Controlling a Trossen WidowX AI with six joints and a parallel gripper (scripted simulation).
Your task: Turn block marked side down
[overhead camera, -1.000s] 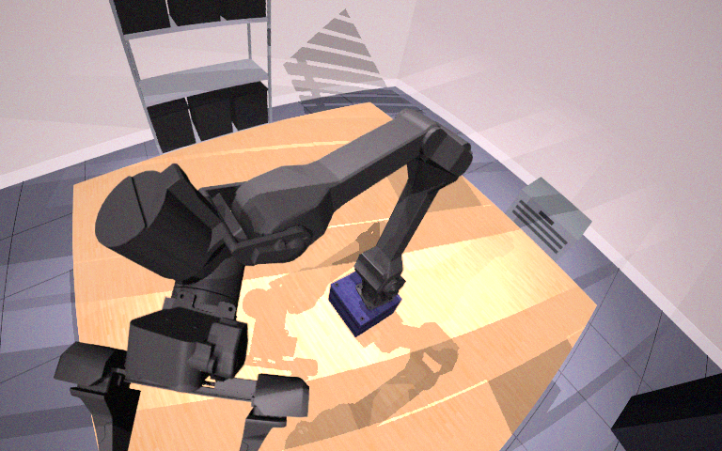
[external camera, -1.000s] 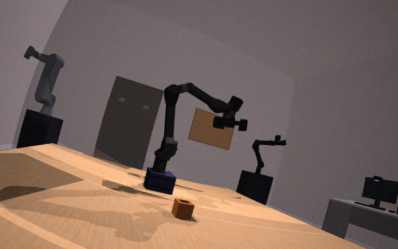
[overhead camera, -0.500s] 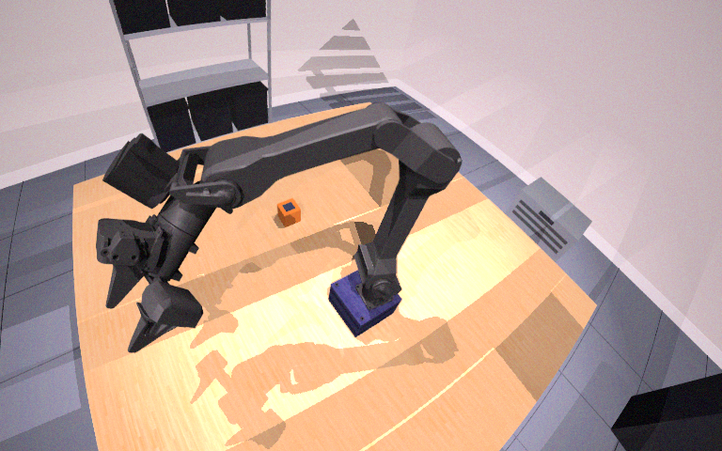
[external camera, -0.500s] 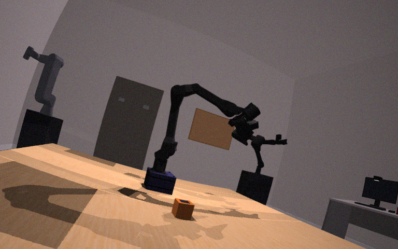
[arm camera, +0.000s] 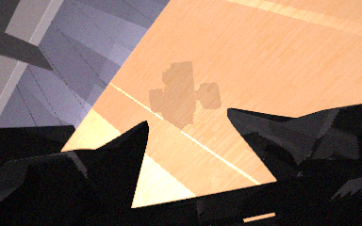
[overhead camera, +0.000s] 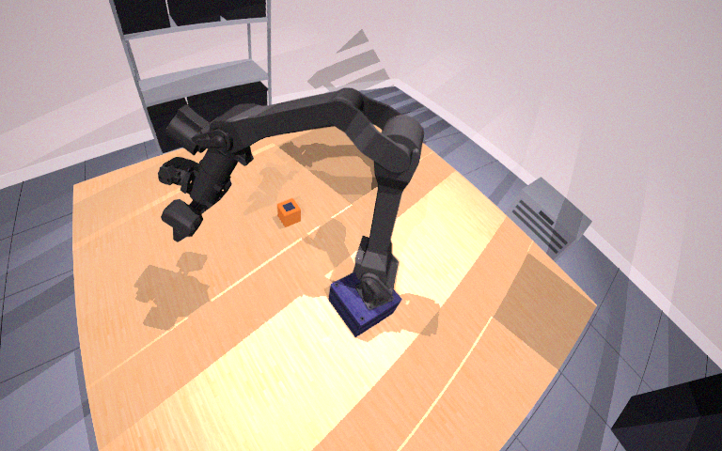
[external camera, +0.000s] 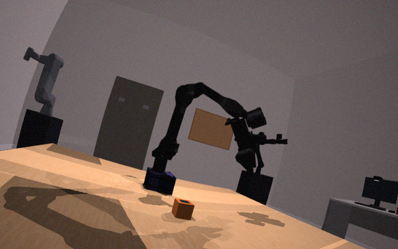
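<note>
The orange block lies 26 cm to the right of my gripper tip, 15 cm below it and 11 cm ahead of it.
</note>
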